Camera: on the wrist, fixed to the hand. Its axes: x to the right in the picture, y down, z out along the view.
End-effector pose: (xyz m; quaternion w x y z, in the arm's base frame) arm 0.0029 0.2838 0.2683 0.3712 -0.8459 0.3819 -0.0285
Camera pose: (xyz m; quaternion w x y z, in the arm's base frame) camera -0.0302 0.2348 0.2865 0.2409 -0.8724 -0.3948 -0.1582
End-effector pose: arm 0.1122 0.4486 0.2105 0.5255 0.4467 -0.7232 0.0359
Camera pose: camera 0.1305 0.4916 0.2510 0.3116 0.8034 -0.2412 -0.4463
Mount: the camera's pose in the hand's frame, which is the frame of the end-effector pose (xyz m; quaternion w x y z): 0.0050 0.0301 -0.0538 0.6811 -0.0484 -0.1296 -0.7190
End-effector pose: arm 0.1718 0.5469 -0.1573 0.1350 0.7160 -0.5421 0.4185
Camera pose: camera 0.1210 0.5671 -0.1284 0.3573 0.9252 0.1078 0.0689
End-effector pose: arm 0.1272 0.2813 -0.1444 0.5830 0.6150 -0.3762 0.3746
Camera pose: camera 0.1011 0.3338 -0.1247 0.6474 0.7097 0.0923 -0.2620
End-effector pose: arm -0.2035 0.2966 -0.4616 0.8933 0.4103 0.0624 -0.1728
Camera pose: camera -0.1864 0.3541 -0.4767 0.5121 0.1690 0.2301 -0.8101
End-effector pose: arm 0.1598 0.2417 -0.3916 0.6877 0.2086 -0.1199 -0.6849
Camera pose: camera 0.2111 0.2426 -0.4262 0.0295 -0.1062 -0.0123 0.9938
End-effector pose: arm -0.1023 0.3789 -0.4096 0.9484 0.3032 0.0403 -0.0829
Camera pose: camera -0.0933 0.4337 -0.4369 0.6063 0.1209 0.1266 -0.7758
